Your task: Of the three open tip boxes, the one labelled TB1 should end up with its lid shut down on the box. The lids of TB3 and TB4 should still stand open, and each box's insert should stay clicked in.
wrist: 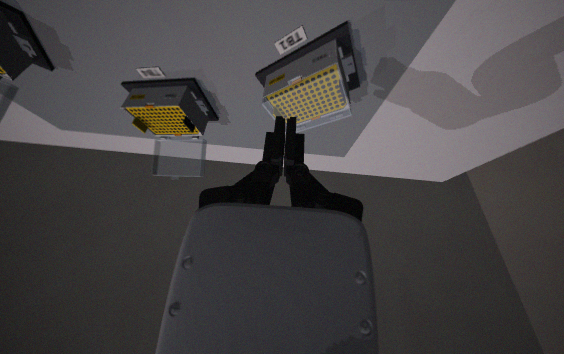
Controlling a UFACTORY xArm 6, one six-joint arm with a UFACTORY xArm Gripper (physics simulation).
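Places are measured from the arm's base along level axes (x back, y right, z up), in centimetres.
Where they show: gripper, fingertip midpoint: (pixel 286 128).
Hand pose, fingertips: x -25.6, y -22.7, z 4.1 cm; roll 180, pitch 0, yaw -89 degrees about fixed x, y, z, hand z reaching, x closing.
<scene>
After its pixels a point has its place.
The grey TB1 box (pixel 303 64) @[x -30.6, y -24.3, z -12.6 cm] is at the upper right in the wrist view, behind its label card (pixel 291 40) @[x -28.9, y -22.2, z -15.3 cm]. Its clear lid (pixel 327 120) @[x -36.7, y -29.2, z -7.8 cm] lies over the yellow insert (pixel 311 94) @[x -33.4, y -25.9, z -9.8 cm], its rim around the box top; whether it is fully latched I cannot tell. The insert looks seated. The middle box (pixel 159 93) @[x -37.9, y 2.7, z -12.9 cm], its card blurred, has its clear lid (pixel 179 159) @[x -49.5, y 2.4, z -5.1 cm] standing open and its yellow insert (pixel 159 120) @[x -41.9, y 4.1, z -9.8 cm] in place. A third box (pixel 14 56) @[x -32.0, y 22.2, z -12.2 cm] is cut off at the left edge, with part of its open clear lid (pixel 7 98) @[x -35.7, y 24.7, z -6.8 cm]. My gripper (pixel 286 128) @[x -25.6, y -22.7, z 4.1 cm] is shut and empty, its tips overlapping TB1's lid edge in view.
Each box sits against a dark base plate, such as the one (pixel 204 98) @[x -40.1, y -4.7, z -14.9 cm] at the middle box. The grey mat (pixel 220 30) @[x -28.2, y -11.7, z -15.5 cm] lies on a pale table (pixel 420 145) @[x -51.8, y -57.3, z -15.8 cm], whose edge runs across the view. The arm's shadow falls to the right of TB1.
</scene>
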